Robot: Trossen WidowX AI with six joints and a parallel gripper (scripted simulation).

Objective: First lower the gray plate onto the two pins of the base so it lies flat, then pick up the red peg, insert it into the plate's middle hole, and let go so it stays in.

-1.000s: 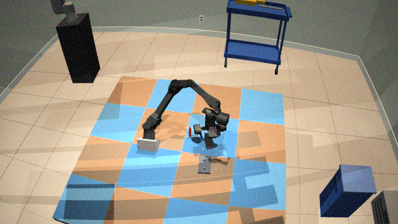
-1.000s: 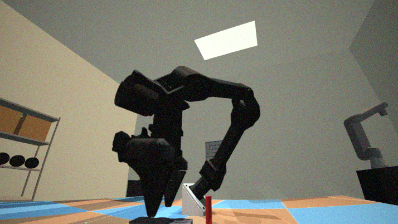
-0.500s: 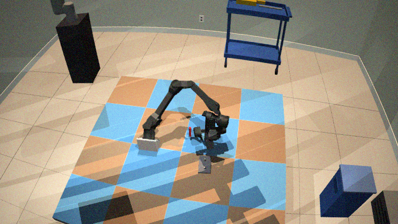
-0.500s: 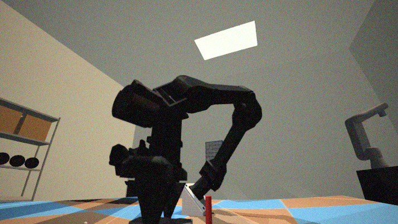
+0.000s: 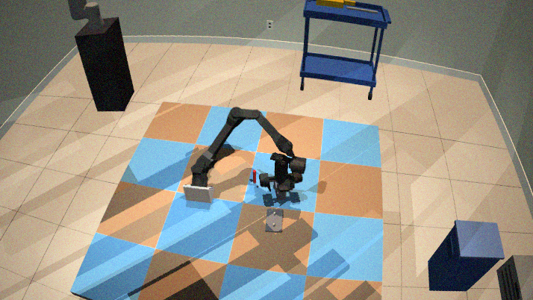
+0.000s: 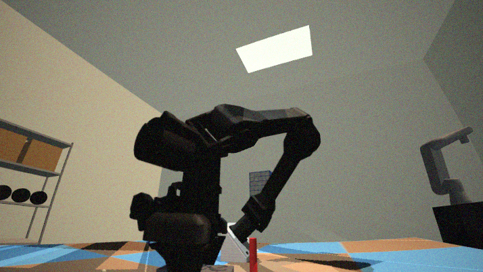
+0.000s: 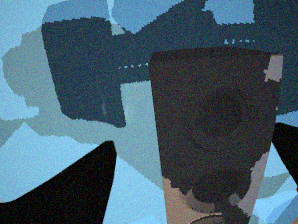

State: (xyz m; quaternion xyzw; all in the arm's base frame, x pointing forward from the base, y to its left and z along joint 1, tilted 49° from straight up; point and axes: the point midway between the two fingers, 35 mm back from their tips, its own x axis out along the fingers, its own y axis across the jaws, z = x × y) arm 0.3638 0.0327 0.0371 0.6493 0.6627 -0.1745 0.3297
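Now: gripper tip 20 mm below the gray plate. Also, from my gripper tip: red peg 120 mm behind, 50 mm to the left, 20 mm above; then base 20 mm behind, 160 mm to the right, 10 mm below.
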